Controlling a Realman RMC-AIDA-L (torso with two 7-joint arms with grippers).
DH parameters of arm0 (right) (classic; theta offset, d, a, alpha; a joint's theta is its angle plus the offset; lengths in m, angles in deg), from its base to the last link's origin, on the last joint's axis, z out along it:
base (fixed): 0 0 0 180
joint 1: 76.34 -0.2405 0 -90
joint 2: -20.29 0 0 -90
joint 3: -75.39 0.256 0 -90
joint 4: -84.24 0 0 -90
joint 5: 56.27 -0.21 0 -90
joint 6: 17.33 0 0 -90
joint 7: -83.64 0.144 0 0
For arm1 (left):
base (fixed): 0 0 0 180
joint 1: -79.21 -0.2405 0 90
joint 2: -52.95 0 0 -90
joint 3: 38.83 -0.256 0 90
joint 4: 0.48 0 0 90
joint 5: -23.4 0.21 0 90
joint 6: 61.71 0 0 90
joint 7: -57.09 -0.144 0 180
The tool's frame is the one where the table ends.
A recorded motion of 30 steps. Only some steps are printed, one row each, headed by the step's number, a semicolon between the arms.
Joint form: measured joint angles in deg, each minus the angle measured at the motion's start. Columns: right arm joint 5, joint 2, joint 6, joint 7, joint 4, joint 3, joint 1; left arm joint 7, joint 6, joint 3, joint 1, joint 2, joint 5, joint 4.
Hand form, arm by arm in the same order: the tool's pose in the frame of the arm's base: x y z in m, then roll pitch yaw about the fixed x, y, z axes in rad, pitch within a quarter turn. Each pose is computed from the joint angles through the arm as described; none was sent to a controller.
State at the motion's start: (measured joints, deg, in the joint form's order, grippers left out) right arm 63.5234 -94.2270 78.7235 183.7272 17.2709 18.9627 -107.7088; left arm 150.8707 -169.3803 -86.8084 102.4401 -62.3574 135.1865 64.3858
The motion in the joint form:
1: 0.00 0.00 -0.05 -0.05 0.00 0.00 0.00; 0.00 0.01 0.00 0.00 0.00 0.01 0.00
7: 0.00 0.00 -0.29 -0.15 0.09 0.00 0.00; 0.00 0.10 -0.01 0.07 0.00 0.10 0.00
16: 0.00 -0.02 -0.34 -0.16 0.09 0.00 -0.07; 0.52 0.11 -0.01 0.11 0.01 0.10 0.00
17: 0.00 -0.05 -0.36 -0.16 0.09 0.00 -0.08; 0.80 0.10 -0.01 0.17 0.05 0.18 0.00
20: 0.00 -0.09 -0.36 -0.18 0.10 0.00 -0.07; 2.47 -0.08 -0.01 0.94 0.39 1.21 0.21
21: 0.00 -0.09 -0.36 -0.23 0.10 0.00 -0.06; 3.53 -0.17 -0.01 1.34 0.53 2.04 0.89
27: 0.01 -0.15 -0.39 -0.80 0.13 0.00 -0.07; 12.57 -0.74 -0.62 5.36 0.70 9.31 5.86
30: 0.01 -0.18 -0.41 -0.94 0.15 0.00 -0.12; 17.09 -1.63 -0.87 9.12 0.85 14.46 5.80
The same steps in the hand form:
1: 0.2005 0.3506 0.0575 -2.9632 0.1592 -0.2232; -0.2350 0.2979 0.0736 -3.0730 -0.3614 0.2808
7: 0.2008 0.3511 0.0574 -2.9598 0.1599 -0.2227; -0.2349 0.2984 0.0735 -3.0717 -0.3600 0.2802
16: 0.2003 0.3515 0.0573 -2.9591 0.1602 -0.2213; -0.2347 0.2986 0.0736 -3.0748 -0.3605 0.2891
17: 0.2002 0.3515 0.0571 -2.9592 0.1607 -0.2212; -0.2346 0.2988 0.0738 -3.0764 -0.3590 0.2936
20: 0.2001 0.3514 0.0569 -2.9597 0.1611 -0.2212; -0.2333 0.3016 0.0753 -3.0840 -0.3382 0.3133
21: 0.2002 0.3514 0.0569 -2.9596 0.1610 -0.2205; -0.2320 0.3033 0.0770 -3.0818 -0.3205 0.3200
27: 0.2001 0.3513 0.0564 -2.9585 0.1599 -0.2110; -0.2163 0.3188 0.0831 -3.0615 -0.1849 0.3837
30: 0.1998 0.3515 0.0562 -2.9584 0.1600 -0.2081; -0.2072 0.3295 0.0816 -3.0667 -0.1032 0.4325

